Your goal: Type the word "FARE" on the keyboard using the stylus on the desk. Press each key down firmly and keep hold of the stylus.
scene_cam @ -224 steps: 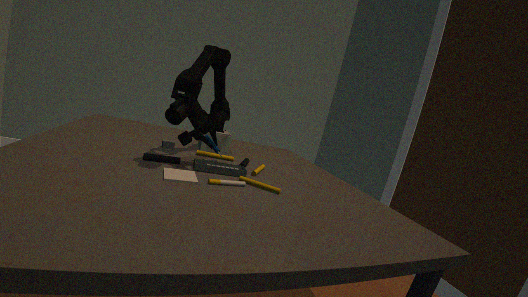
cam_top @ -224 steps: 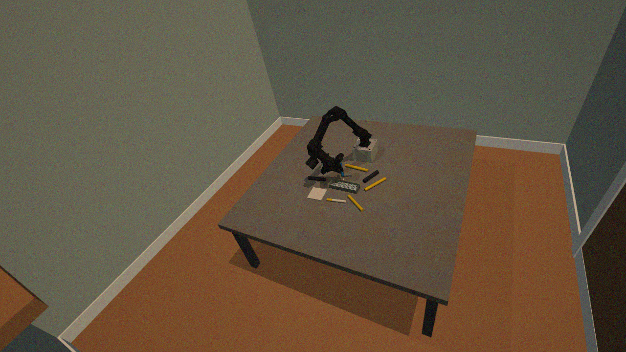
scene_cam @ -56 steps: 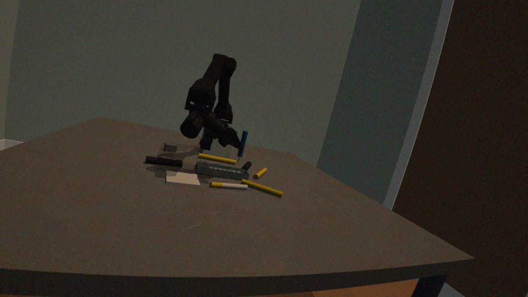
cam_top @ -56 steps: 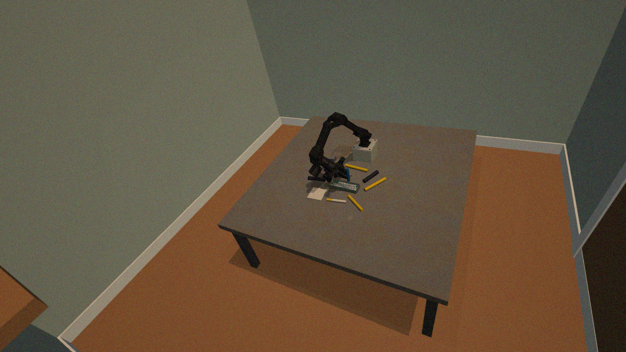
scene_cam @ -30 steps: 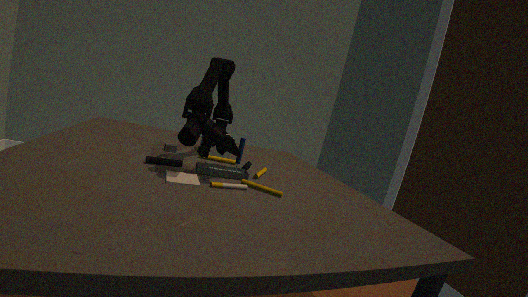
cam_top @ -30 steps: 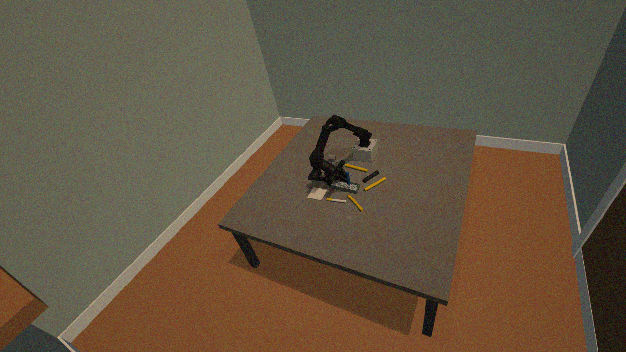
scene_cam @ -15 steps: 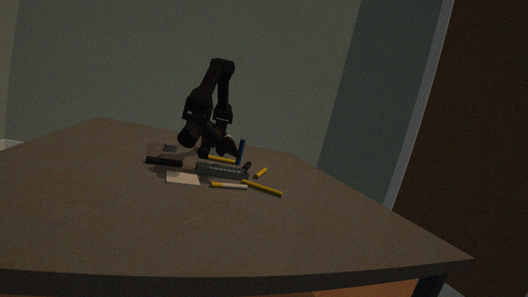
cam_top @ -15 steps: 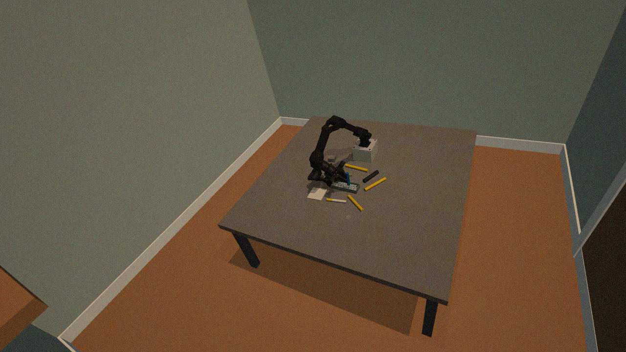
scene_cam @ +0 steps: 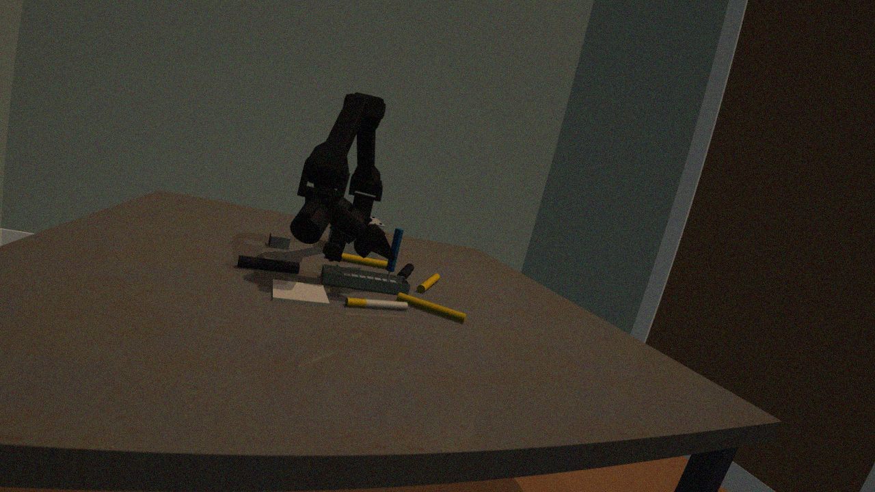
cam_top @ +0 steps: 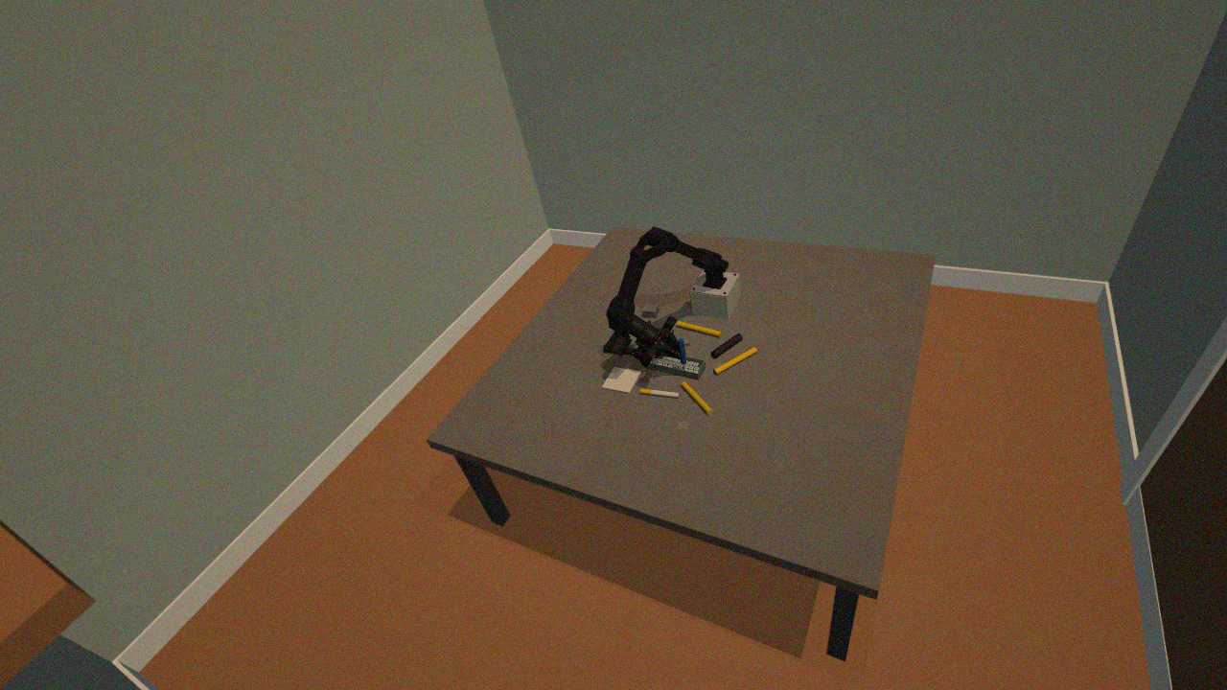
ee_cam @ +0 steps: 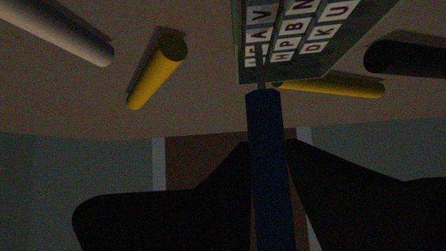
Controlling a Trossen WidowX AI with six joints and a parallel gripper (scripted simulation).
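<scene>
Right now the white-and-yellow stick is 110 mm ahead of my gripper tip, 50 mm to the right of it and 70 mm below it. The rest, counted from my gripper tip: white card (100 mm ahead, 180 mm to the right, 70 mm below); then blue stylus (20 mm below).
</scene>
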